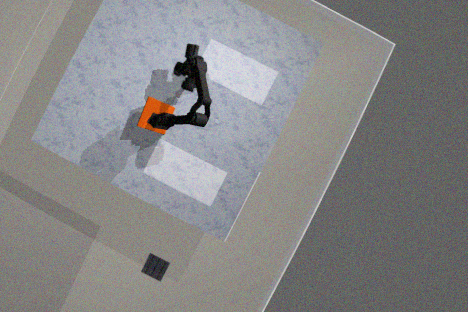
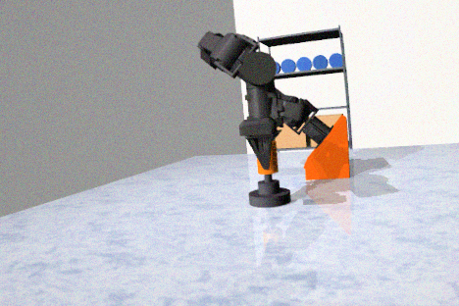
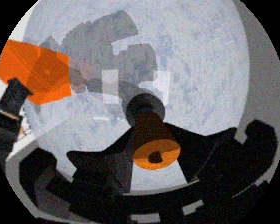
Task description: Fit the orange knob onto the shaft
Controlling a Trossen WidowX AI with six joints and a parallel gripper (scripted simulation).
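The orange knob lies 20 mm above my gripper tip. From my gripper tip the other things lie so: dark round pedestal: 40 mm below.
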